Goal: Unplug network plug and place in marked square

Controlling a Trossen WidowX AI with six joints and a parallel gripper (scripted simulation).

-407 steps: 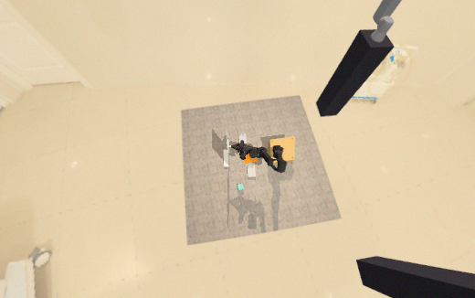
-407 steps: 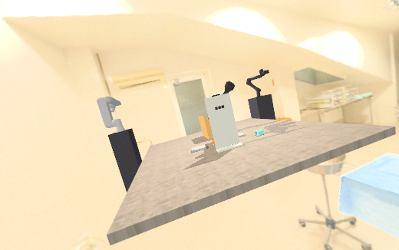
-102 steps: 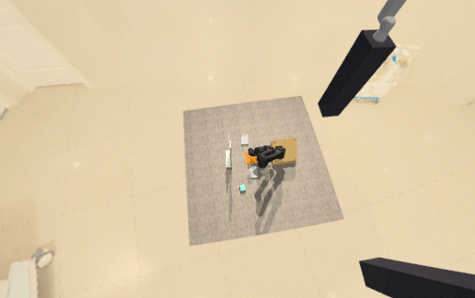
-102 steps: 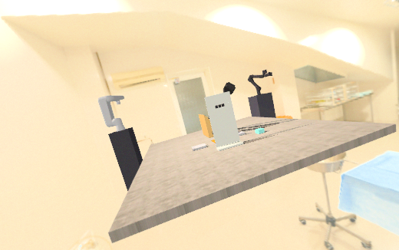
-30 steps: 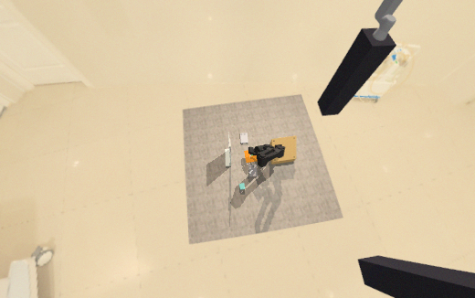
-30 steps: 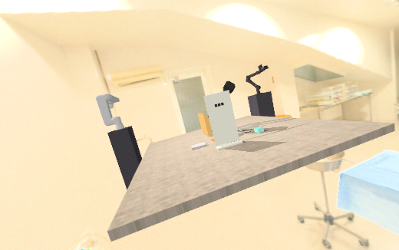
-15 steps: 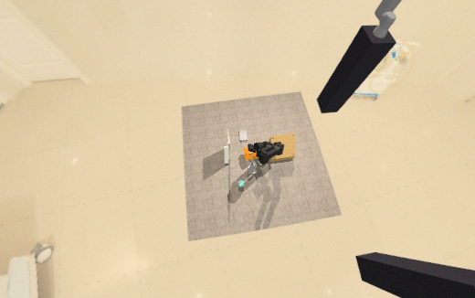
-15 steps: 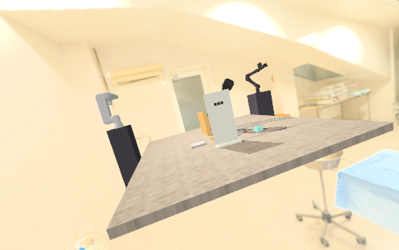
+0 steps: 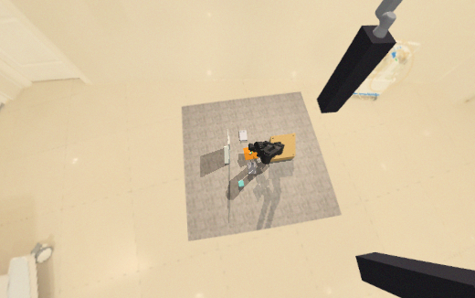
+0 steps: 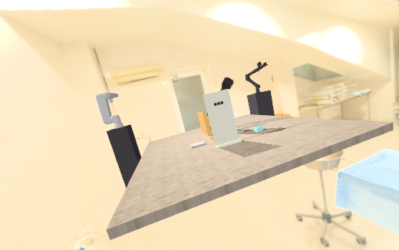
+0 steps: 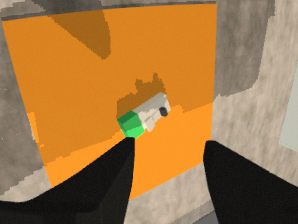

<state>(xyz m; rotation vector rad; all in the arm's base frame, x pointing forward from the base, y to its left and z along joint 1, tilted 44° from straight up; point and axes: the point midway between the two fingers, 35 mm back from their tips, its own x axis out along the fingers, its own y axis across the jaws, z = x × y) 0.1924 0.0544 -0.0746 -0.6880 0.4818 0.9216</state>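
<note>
Right now my gripper tip is 3 cm above the network plug and 1 cm short of it. The rest, counted from my gripper tip: orange marked square: 4 cm below, 1 cm ahead; then teal block: 28 cm to the left, 13 cm ahead, 2 cm below; then grey panel: 21 cm ahead, 12 cm above, 1 cm to the right.
</note>
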